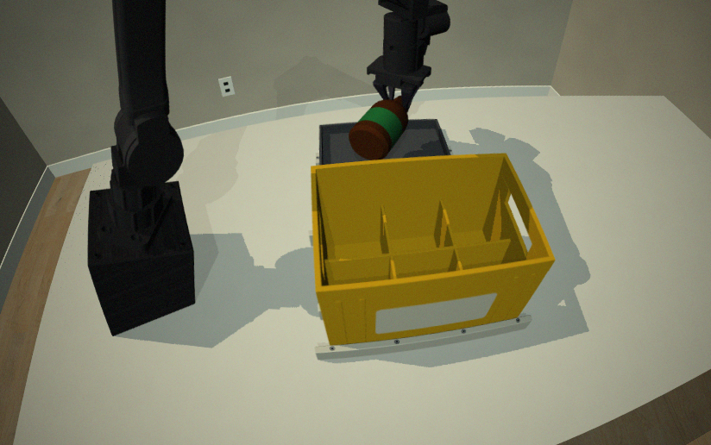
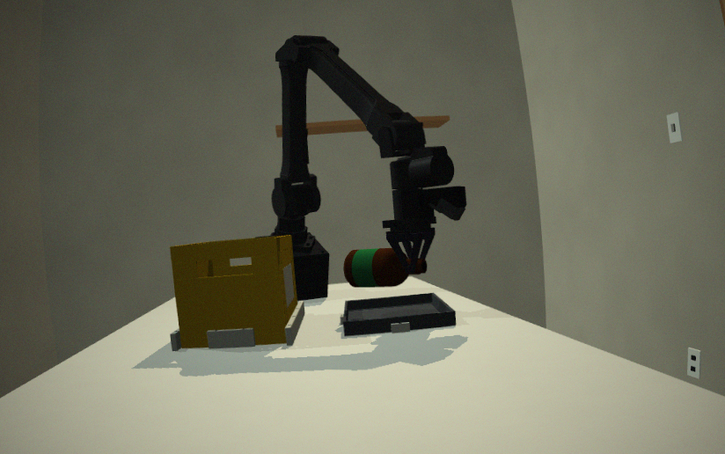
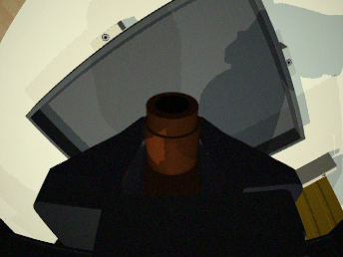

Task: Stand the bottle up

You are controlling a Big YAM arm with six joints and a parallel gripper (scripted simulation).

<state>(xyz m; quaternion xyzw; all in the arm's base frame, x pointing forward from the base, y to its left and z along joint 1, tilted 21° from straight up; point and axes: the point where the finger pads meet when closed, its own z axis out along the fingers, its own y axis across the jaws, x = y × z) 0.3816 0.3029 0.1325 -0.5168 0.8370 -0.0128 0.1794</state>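
Right now the bottle is 50 mm to the right of my hand and 20 mm behind it. From my hand the other things lie so: tray (80 mm below, 40 mm to the right, 20 mm behind); yellow crate (320 mm to the right, 30 mm ahead, 10 mm below).
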